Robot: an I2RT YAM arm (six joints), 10 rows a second.
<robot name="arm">
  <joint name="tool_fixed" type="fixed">
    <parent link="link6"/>
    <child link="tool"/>
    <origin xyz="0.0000 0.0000 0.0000" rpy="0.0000 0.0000 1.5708"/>
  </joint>
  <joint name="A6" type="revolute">
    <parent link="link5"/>
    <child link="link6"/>
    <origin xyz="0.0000 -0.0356 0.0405" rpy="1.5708 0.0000 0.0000"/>
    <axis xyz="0 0 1"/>
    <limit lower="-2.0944" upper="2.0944"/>
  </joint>
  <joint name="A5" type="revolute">
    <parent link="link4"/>
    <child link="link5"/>
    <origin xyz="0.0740 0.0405 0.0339" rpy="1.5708 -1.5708 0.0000"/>
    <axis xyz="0 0 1"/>
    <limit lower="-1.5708" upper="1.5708"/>
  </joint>
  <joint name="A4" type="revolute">
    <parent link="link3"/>
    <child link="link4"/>
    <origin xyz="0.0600 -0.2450 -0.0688" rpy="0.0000 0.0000 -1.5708"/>
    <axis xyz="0 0 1"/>
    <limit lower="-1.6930" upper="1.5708"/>
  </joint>
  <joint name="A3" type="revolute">
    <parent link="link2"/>
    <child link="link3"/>
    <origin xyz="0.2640 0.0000 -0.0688" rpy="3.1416 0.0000 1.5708"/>
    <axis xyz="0 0 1"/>
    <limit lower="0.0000" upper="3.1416"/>
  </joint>
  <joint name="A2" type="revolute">
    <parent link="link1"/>
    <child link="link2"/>
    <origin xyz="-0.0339 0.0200 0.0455" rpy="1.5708 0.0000 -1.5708"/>
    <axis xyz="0 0 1"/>
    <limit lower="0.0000" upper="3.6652"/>
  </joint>
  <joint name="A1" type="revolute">
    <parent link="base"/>
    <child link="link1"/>
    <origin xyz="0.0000 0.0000 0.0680" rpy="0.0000 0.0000 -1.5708"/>
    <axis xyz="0 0 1"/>
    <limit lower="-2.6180" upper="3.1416"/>
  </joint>
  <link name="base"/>
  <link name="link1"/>
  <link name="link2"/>
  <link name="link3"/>
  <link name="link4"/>
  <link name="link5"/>
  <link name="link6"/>
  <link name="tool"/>
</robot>
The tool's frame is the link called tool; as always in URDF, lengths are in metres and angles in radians.
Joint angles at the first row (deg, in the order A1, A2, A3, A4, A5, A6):
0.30, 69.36, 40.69, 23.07, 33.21, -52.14
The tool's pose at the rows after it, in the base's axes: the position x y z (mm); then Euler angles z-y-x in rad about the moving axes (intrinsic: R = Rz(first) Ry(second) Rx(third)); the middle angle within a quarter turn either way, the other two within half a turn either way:
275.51, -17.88, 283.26, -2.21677, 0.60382, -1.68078
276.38, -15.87, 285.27, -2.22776, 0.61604, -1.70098
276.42, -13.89, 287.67, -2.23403, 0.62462, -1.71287
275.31, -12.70, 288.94, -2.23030, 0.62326, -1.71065
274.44, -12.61, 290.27, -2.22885, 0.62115, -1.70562
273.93, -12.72, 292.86, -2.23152, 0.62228, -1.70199
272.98, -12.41, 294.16, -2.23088, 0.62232, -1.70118
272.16, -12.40, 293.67, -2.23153, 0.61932, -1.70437
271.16, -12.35, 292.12, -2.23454, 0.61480, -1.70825
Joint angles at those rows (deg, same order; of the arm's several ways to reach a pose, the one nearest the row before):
0.38, 69.87, 40.74, 22.90, 33.65, -51.78
0.83, 69.87, 41.68, 20.86, 33.93, -50.36
1.27, 69.69, 42.39, 19.31, 34.23, -49.42
1.54, 69.34, 42.42, 19.03, 34.38, -49.55
1.58, 69.06, 42.45, 18.98, 34.53, -49.82
1.59, 68.82, 42.83, 18.55, 34.82, -49.85
1.67, 68.51, 42.92, 18.19, 34.89, -49.86
1.67, 68.31, 42.77, 17.95, 34.83, -49.92
1.70, 68.14, 42.41, 17.88, 34.91, -50.01

